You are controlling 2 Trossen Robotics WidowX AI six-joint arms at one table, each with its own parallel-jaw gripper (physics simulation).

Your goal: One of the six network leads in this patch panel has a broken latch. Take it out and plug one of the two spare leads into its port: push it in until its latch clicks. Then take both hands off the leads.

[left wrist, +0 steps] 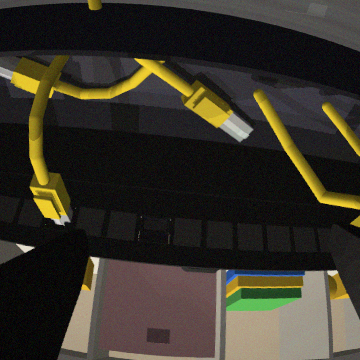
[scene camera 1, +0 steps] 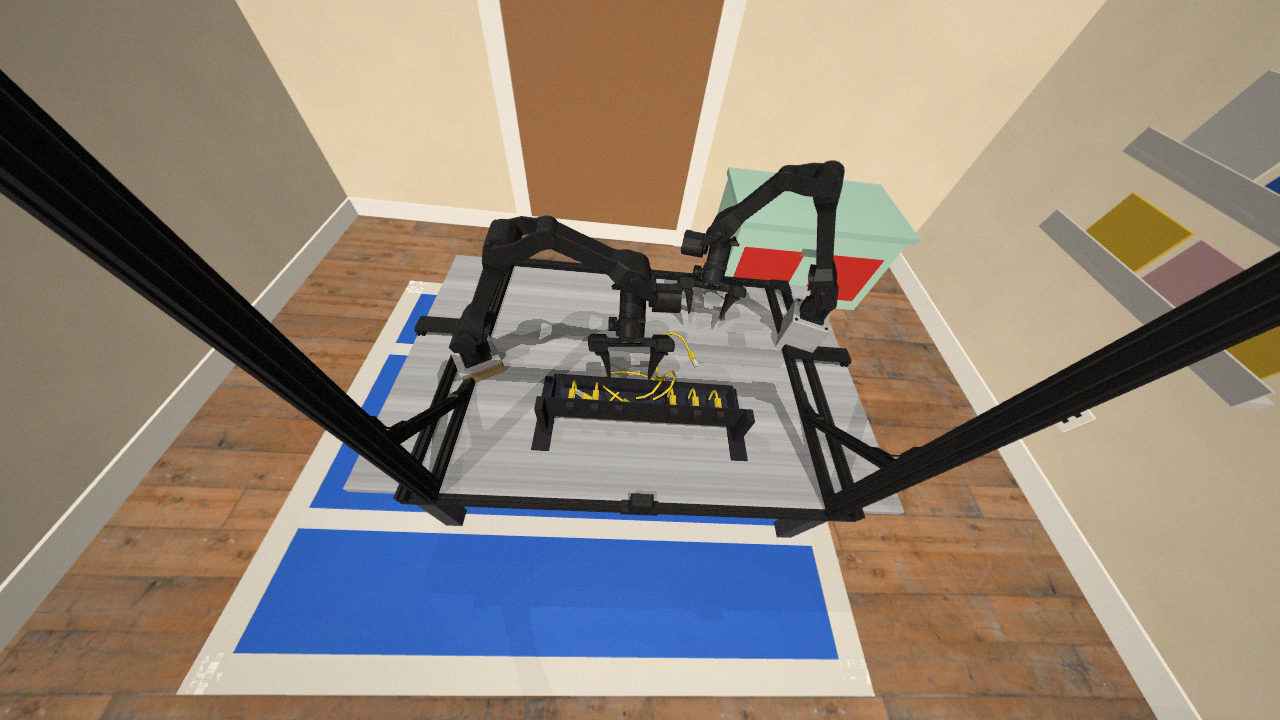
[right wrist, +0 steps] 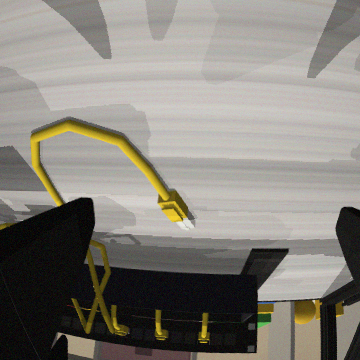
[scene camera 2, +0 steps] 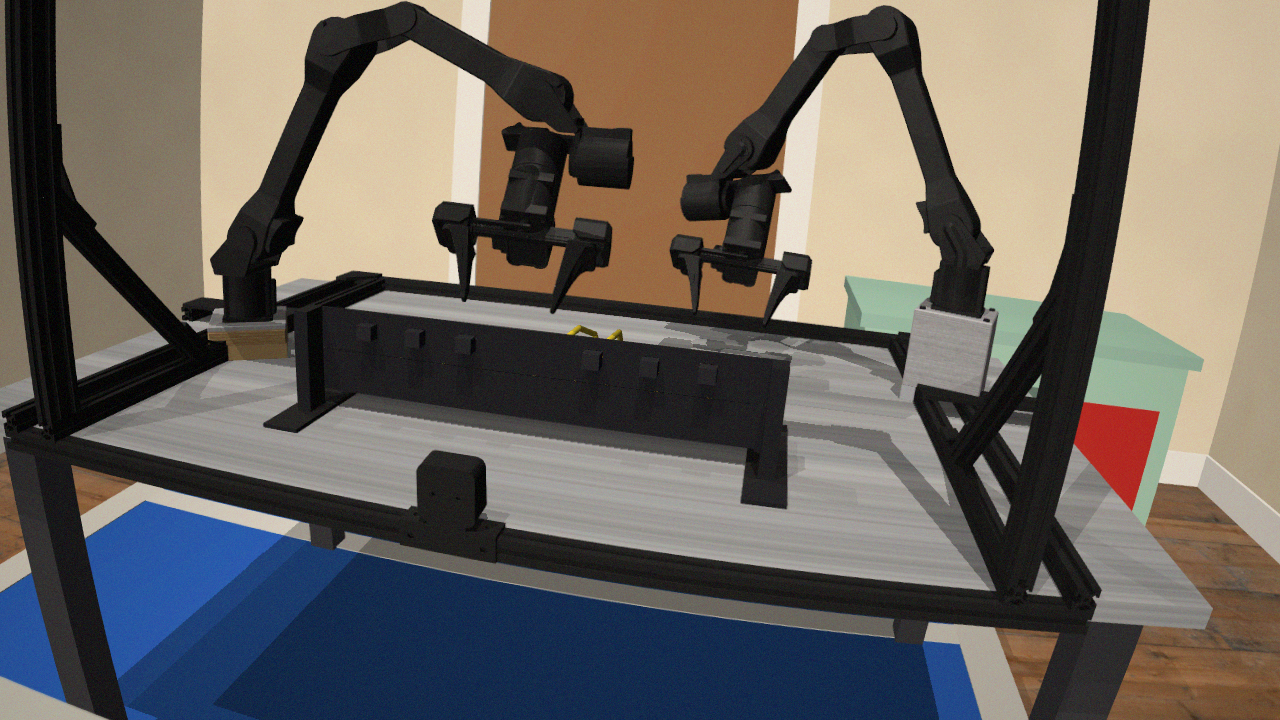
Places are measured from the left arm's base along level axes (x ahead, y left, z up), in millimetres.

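Pixels of known places: left gripper, fingertip midpoint: (left wrist: pixel 213 240) (scene camera 1: pixel 629 379) (scene camera 2: pixel 507 306); right gripper, fingertip midpoint: (scene camera 1: pixel 704 316) (right wrist: pixel 222 216) (scene camera 2: pixel 728 320); left arm's base, link origin: (scene camera 1: pixel 475 354) (scene camera 2: pixel 248 315); right arm's base, link origin: (scene camera 1: pixel 812 314) (scene camera 2: pixel 958 309).
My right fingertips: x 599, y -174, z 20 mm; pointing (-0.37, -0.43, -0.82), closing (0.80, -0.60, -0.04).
For each thing: its top centre in the pictures, then the offset to it from my right fingertips. "spot": a spot on its surface instead. Level surfaces: height alone.
- black patch panel, top centre: (left wrist: pixel 281 259) (scene camera 2: pixel 536 324) (scene camera 1: pixel 647 395) dx -305, dy -161, dz +45 mm
- empty port, top centre: (left wrist: pixel 152 246) (scene camera 2: pixel 465 336) dx -373, dy -151, dz +32 mm
- loose plug, surface spot: (left wrist: pixel 212 107) spot: dx -326, dy -121, dz -27 mm
- yellow lead with a clear plug, surface spot: (right wrist: pixel 174 209) (scene camera 1: pixel 693 353) spot: dx -75, dy -65, dz -52 mm
- table, surface height: dz -64 mm
The black patch panel (scene camera 1: pixel 644 413) (scene camera 2: pixel 537 385) holds yellow leads: two plugs stand at its left part and several at its right. An empty port (left wrist: pixel 155 230) shows between them. In the left wrist view, one loose plug (left wrist: pixel 212 107) and another loose plug (left wrist: pixel 32 77) lie behind the port row; a plug (left wrist: pixel 50 197) sits at the row. Their latches are too small to judge. A yellow lead with a clear plug (scene camera 1: pixel 693 360) (right wrist: pixel 174 209) lies on the table behind the panel. My left gripper (scene camera 1: pixel 632 372) (scene camera 2: pixel 509 304) is open above the panel. My right gripper (scene camera 1: pixel 706 315) (scene camera 2: pixel 732 317) is open above the table, behind that lead.
Yellow cables cross behind the panel's middle. The panel's feet (scene camera 1: pixel 541 434) (scene camera 1: pixel 737 443) stand on the table. Black frame rails and slanted posts surround the table (scene camera 1: pixel 537 474). A camera block (scene camera 2: pixel 451 490) sits on the front rail. A green cabinet (scene camera 2: pixel 1020 331) stands behind at the right.
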